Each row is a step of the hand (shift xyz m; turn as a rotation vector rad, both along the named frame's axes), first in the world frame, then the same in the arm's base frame.
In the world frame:
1: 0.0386 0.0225 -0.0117 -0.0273 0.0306 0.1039
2: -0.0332 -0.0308 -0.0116 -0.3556 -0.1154 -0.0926
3: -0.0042 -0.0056 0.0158 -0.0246 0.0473 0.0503
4: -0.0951 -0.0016 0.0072 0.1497 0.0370 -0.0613
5: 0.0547 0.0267 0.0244 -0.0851 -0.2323 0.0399
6: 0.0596 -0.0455 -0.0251 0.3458 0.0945 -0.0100
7: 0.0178 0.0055 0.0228 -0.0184 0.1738 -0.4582
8: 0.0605 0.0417 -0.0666 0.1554 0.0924 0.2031
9: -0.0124 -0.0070 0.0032 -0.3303 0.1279 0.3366
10: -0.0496 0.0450 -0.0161 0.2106 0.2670 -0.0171
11: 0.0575 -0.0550 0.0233 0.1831 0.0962 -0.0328
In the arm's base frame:
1: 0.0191 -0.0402 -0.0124 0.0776 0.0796 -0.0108
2: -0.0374 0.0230 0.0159 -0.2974 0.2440 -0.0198
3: 0.0080 0.0132 0.0078 0.0437 0.0445 -0.0386
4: -0.0440 0.0810 -0.0245 0.0433 -0.1601 -0.0055
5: 0.0569 -0.0325 -0.0027 -0.0985 0.1150 0.1997
6: -0.0055 -0.0581 0.0533 0.2052 -0.2939 0.0111
7: 0.0288 -0.0016 0.0057 -0.3001 -0.2700 -0.2784
8: -0.0050 -0.0918 -0.0372 0.2713 -0.0158 0.0098
9: -0.0065 0.0126 0.0036 0.1374 0.4499 -0.1321
10: -0.0215 0.0261 -0.0600 0.1936 -0.2063 -0.1895
11: 0.0274 -0.0273 0.0733 0.1044 -0.1763 -0.0435

